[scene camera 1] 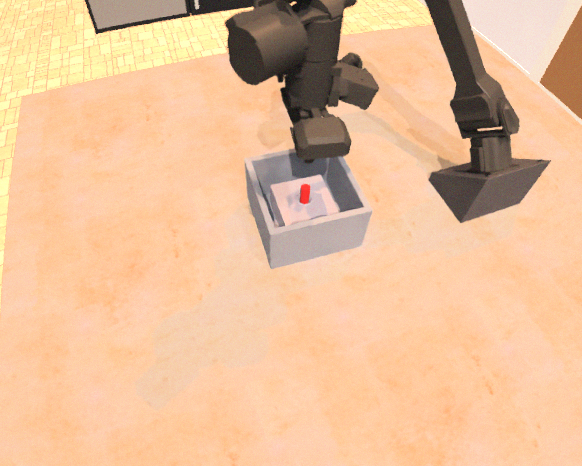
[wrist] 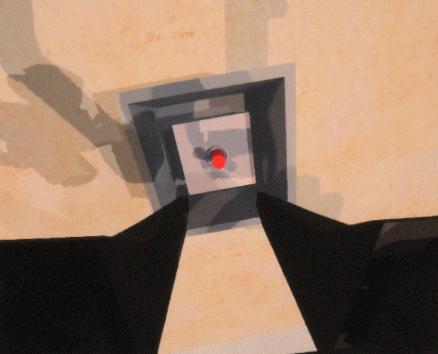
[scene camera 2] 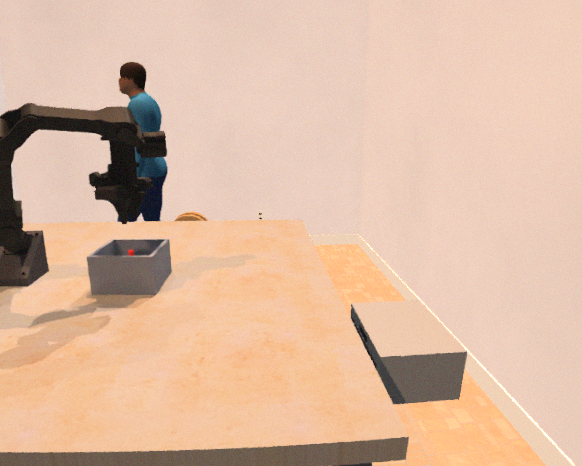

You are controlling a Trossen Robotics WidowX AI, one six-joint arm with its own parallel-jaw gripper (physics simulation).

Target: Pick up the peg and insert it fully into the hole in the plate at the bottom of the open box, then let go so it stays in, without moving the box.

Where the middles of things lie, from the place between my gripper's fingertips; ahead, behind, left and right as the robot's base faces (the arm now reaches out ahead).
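Labels:
The grey box (scene camera 1: 302, 241) is here in my scene, and it sits 120 mm below my hand.

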